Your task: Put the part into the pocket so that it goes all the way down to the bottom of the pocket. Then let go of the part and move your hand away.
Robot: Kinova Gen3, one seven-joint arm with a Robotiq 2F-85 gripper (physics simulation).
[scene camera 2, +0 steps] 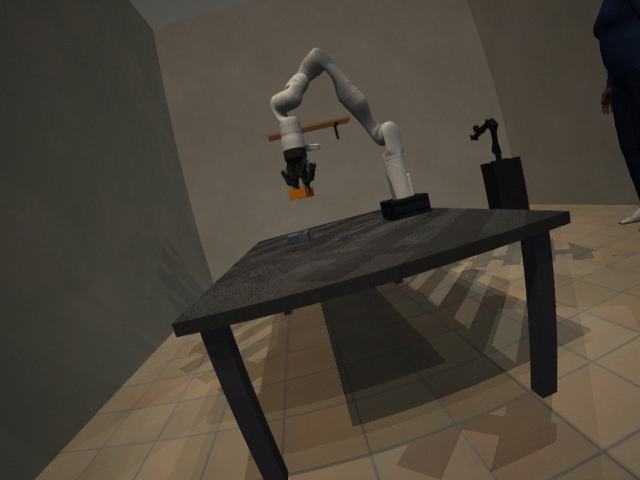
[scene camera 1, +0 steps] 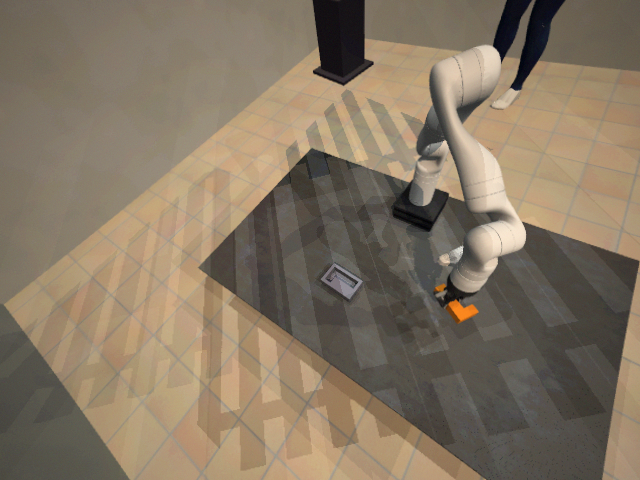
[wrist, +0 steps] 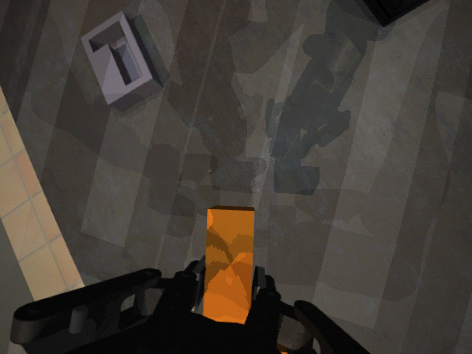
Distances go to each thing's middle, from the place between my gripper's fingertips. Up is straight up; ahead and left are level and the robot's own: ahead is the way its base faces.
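My gripper is 1 cm below the orange part (wrist: 230,229) and 1 cm to the right of it. Going by their middles, the orange part is the nearest to my gripper of the things named here. The grey pocket block (scene camera 1: 345,284) sits 16 cm below my hand, 34 cm to the right of it and 12 cm ahead of it.
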